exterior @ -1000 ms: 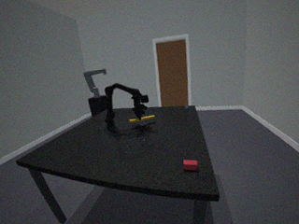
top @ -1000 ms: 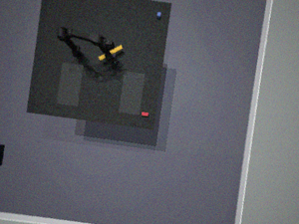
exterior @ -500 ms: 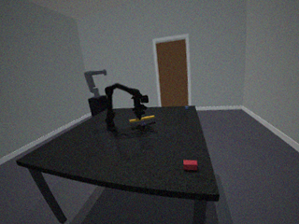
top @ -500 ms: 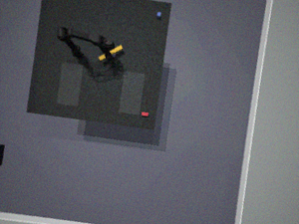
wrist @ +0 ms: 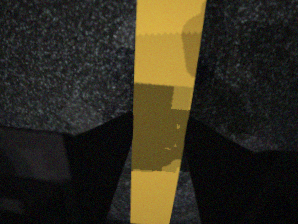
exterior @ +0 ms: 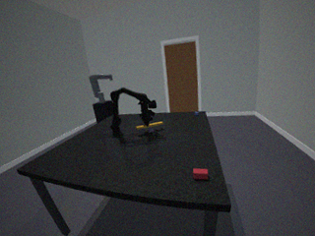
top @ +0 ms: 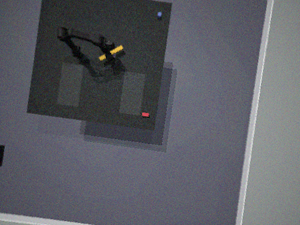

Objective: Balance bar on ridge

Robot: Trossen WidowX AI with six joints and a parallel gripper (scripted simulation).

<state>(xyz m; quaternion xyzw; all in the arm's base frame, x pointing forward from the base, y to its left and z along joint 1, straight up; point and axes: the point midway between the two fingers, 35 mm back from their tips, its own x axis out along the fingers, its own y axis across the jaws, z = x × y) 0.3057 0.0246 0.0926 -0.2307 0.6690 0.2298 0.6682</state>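
My gripper tip is 2 cm to the right of the yellow bar and 2 cm short of it. Also, from my gripper tip: red block (52 cm to the right, 43 cm ahead, 4 cm below); then blue object (48 cm to the left, 43 cm ahead, 4 cm below).
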